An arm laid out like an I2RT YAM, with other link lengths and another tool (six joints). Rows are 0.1 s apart.
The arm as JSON. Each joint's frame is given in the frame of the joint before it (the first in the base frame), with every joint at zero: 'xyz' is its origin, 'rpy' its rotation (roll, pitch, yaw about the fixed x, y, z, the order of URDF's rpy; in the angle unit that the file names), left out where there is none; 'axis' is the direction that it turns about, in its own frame. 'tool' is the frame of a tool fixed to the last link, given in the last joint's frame.
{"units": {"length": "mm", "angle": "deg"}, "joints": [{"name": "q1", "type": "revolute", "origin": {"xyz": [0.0, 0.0, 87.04]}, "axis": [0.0, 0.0, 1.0]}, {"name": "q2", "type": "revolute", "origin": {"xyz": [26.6, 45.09, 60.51], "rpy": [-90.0, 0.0, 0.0]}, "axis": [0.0, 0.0, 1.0]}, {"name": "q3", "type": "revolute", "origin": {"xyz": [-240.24, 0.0, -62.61], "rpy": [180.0, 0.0, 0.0]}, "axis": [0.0, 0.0, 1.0]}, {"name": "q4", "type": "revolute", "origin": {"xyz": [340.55, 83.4, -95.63]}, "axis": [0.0, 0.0, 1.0]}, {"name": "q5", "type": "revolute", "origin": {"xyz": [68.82, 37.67, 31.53], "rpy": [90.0, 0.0, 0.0]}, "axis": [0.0, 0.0, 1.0]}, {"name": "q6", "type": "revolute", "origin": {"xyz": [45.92, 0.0, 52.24], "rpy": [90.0, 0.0, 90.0]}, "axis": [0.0, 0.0, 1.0]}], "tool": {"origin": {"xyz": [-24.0, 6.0, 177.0], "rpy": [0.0, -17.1, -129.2]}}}
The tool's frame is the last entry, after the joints.
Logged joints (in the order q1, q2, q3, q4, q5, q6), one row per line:
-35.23, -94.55, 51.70, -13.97, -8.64, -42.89
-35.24, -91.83, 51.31, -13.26, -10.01, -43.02
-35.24, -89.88, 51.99, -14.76, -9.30, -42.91
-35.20, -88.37, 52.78, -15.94, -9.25, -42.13
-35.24, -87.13, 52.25, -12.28, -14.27, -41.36
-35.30, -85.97, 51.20, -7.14, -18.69, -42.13
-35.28, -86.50, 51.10, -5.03, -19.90, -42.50
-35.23, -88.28, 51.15, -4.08, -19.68, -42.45
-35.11, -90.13, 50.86, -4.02, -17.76, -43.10
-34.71, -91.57, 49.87, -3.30, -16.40, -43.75
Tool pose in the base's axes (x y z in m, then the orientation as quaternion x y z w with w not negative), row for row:
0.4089, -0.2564, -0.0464, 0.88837, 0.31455, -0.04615, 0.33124
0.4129, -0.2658, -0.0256, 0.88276, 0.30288, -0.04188, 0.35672
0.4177, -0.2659, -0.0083, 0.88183, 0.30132, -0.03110, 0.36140
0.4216, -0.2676, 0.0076, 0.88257, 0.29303, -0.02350, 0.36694
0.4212, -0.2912, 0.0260, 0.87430, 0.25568, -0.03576, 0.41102
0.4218, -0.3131, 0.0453, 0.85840, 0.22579, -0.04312, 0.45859
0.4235, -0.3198, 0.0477, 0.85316, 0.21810, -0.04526, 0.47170
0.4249, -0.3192, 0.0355, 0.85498, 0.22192, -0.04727, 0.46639
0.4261, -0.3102, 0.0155, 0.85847, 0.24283, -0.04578, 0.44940
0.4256, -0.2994, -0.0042, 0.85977, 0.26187, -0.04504, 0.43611
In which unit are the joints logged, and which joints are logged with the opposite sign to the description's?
The joints are logged in degrees. Opposite sign: q2, q5.
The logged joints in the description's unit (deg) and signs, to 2 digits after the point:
-35.23, 94.55, 51.70, -13.97, 8.64, -42.89
-35.24, 91.83, 51.31, -13.26, 10.01, -43.02
-35.24, 89.88, 51.99, -14.76, 9.30, -42.91
-35.20, 88.37, 52.78, -15.94, 9.25, -42.13
-35.24, 87.13, 52.25, -12.28, 14.27, -41.36
-35.30, 85.97, 51.20, -7.14, 18.69, -42.13
-35.28, 86.50, 51.10, -5.03, 19.90, -42.50
-35.23, 88.28, 51.15, -4.08, 19.68, -42.45
-35.11, 90.13, 50.86, -4.02, 17.76, -43.10
-34.71, 91.57, 49.87, -3.30, 16.40, -43.75

